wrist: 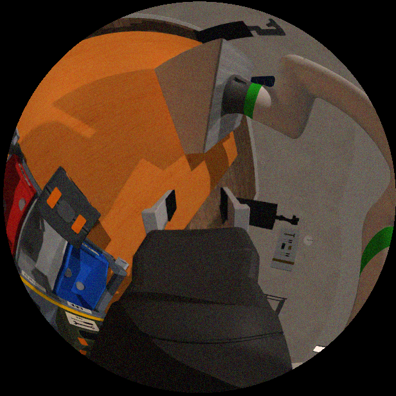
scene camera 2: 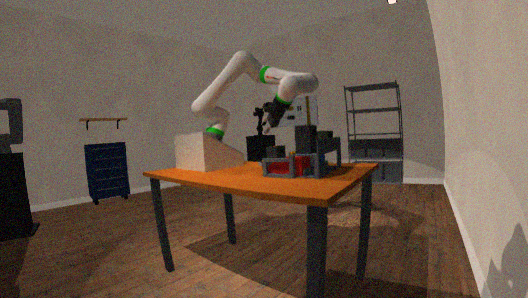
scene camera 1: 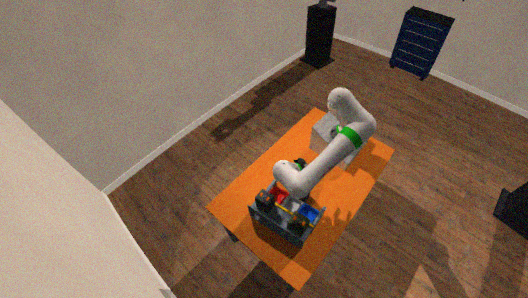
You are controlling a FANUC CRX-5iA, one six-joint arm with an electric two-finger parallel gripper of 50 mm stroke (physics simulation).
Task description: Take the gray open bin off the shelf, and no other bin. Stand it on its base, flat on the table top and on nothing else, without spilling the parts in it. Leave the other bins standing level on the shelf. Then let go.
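Frame: origin at the arm's base, x back, y right, z up, level; millimetres.
Seen in the pictures: gripper, fingertip midpoint: [scene camera 2: 264, 129]; arm's base, origin of the base link: [scene camera 2: 211, 143].
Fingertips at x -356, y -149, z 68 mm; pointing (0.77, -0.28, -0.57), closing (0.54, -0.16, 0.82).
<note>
Offsets run from my fingertips to a thing's middle. "spot": to the spot under its first point. Level surfaces: height alone.
The gray open bin @[dx -260, dy +23, dz -184 mm] [scene camera 1: 293, 205] [wrist: 41, 245] stands on the shelf [scene camera 1: 274, 225] [scene camera 2: 292, 171] between the red bin @[dx -285, dy +132, dz -184 mm] [scene camera 1: 278, 194] [scene camera 2: 279, 168] [wrist: 19, 200] and the blue bin @[dx -233, dy -86, dz -184 mm] [scene camera 1: 308, 213] [wrist: 82, 275]. In the wrist view it lies at the left, partly hidden by a dark box; its parts are hard to make out. All three bins look level. My gripper [scene camera 2: 268, 125] [wrist: 197, 197] is open and empty. It hangs above the table, on the robot's side of the shelf, apart from the bins. In scene camera 1 the arm hides the fingers.
A dark box with orange marks @[dx -127, dy +49, dz -162 mm] [scene camera 2: 275, 151] [wrist: 69, 206] stands before the shelf, on the robot's side. Other dark boxes @[spot: dx -386, dy +98, dz -3 mm] [scene camera 1: 265, 199] @[dx -329, dy -110, dz -77 mm] [scene camera 1: 298, 221] [scene camera 2: 305, 137] sit high on the shelf. The pale robot base block [scene camera 1: 322, 130] [scene camera 2: 190, 150] [wrist: 187, 95] stands on the orange table @[dz -227 mm] [scene camera 1: 260, 175] [scene camera 2: 240, 185] [wrist: 125, 110].
</note>
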